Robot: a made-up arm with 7 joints.
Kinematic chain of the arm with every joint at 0, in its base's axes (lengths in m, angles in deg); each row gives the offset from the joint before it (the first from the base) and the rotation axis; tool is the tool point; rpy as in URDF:
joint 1: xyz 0.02 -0.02 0.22 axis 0 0.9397 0.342
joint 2: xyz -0.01 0 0.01 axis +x
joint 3: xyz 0.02 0.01 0 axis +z
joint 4: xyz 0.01 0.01 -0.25 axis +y
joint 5: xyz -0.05 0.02 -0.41 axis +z
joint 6: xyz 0 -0.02 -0.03 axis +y
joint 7: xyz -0.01 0.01 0 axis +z
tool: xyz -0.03 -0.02 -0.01 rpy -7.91 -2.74 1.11
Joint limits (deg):
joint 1: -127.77..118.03
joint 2: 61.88..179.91
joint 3: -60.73..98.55
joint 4: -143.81..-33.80
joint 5: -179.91..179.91
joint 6: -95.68..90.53
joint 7: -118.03..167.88
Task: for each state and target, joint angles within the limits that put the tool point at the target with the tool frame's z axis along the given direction. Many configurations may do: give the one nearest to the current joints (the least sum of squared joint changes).
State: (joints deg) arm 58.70 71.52 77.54 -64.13 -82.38 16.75 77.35
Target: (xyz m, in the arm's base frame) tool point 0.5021 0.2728 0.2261 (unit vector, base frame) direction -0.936 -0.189 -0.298
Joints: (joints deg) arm 74.12 110.89 62.61 -96.78 -43.49 42.31 75.89
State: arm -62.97 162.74 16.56 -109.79 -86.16 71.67 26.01
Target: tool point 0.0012 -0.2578 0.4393 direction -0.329 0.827 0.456
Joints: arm -90.45 179.91 12.84 -143.81 -123.44 61.23 0.96
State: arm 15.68 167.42 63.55 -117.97 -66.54 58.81 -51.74
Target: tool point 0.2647 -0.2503 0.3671 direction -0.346 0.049 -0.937
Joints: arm 31.91 143.84 69.57 -131.42 -29.52 90.53 -59.83
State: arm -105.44 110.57 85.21 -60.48 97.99 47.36 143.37
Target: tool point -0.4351 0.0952 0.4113 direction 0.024 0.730 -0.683
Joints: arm -90.10 105.42 69.06 -109.12 120.21 66.41 141.86
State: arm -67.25 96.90 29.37 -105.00 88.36 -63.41 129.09
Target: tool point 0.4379 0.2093 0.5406 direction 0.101 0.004 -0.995
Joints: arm -54.08 79.39 -10.45 -74.08 69.35 -53.21 126.07
